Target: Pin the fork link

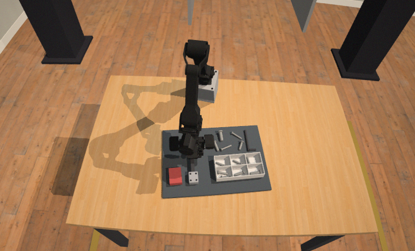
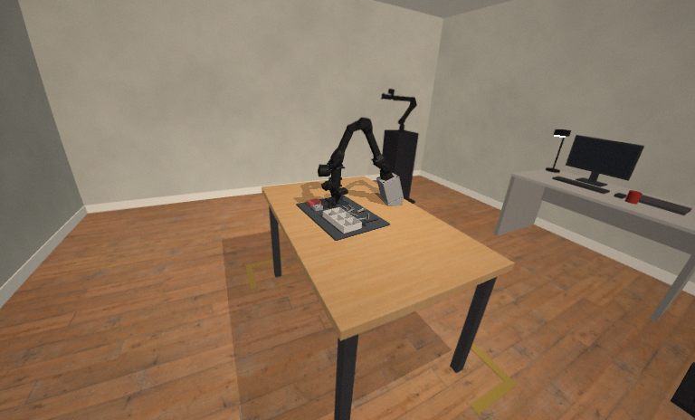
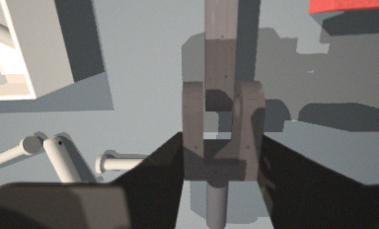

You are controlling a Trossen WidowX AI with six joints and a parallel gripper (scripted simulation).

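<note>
Now: the dark eye plate bar 6 cm below my hand and 4 cm ahead of it. The rest, counted from my hand: pale pin 11 cm to the left, 6 cm below, 5 cm behind; light grey block 11 cm ahead, 5 cm below, 1 cm to the left; red block 11 cm ahead, 7 cm to the right, 6 cm below.
</note>
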